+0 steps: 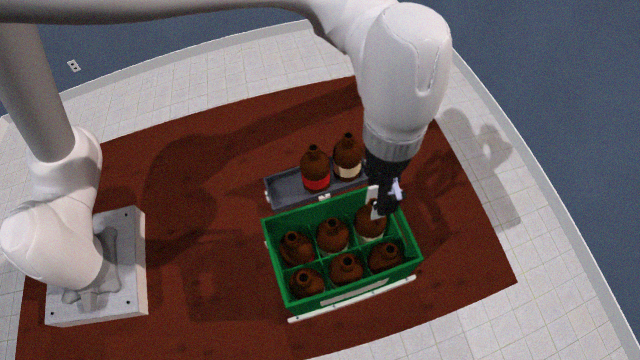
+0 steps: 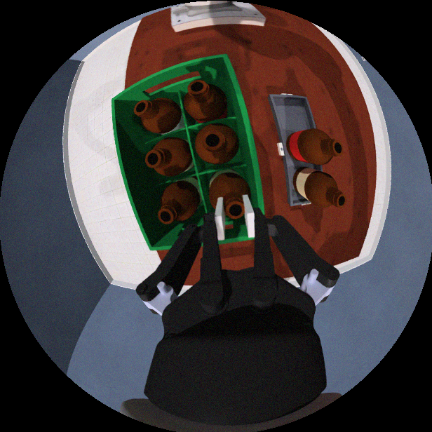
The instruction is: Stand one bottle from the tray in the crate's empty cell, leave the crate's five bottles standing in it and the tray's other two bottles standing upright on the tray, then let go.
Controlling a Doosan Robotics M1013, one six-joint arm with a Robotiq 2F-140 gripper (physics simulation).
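Places are measured from the arm's base along level axes (x left, y down, z back), in millimetres.
Pixels of known places: gripper, between the fingertips: [image 1: 374,209]; arm's base, origin of its link: [image 1: 91,265].
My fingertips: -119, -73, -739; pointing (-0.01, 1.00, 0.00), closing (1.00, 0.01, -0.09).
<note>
For each thing: its top centre in the pictures, then the offset to it from my fingertips, as dx, dy, dz. "spot": a spot on its surface instead. Level surfaces: height alone.
- brown bottle with a cream label, centre of its top: [image 1: 374,206] -5, -30, +7
- green crate, a spot on its surface: [image 1: 267,240] spot: -3, -38, +231
- red-label bottle, centre of its top: [image 1: 313,147] +184, -23, +73
- cream-label bottle, centre of its top: [image 1: 348,135] +188, -23, -16
- grey tray, a spot on its surface: [image 1: 285,190] spot: +188, +132, +160
- white strip, a spot on its surface: [image 1: 352,299] spot: -148, +107, +103
- brown table top, height of its surface: dy +137
My gripper [image 1: 375,209] [image 2: 233,205] is shut on the neck of a brown bottle with a cream label [image 1: 370,224] [image 2: 228,187]. This bottle is upright inside the corner cell of the green crate [image 1: 267,240] [image 2: 245,120], on the tray side; its base is hidden. The crate's five other brown bottles stand in the other cells, among them one [image 1: 332,235] [image 2: 216,145] beside the held bottle. A red-label bottle [image 1: 315,170] [image 2: 312,146] and a cream-label bottle [image 1: 348,157] [image 2: 317,186] stand upright on the grey tray [image 1: 285,190] [image 2: 290,112].
The tray lies close beside the crate's long wall. A white strip [image 1: 352,299] runs along the crate's opposite side. The robot's base plate [image 1: 132,260] [image 2: 220,21] is on the brown table top [image 1: 225,295] [image 2: 255,75], well away from the crate.
</note>
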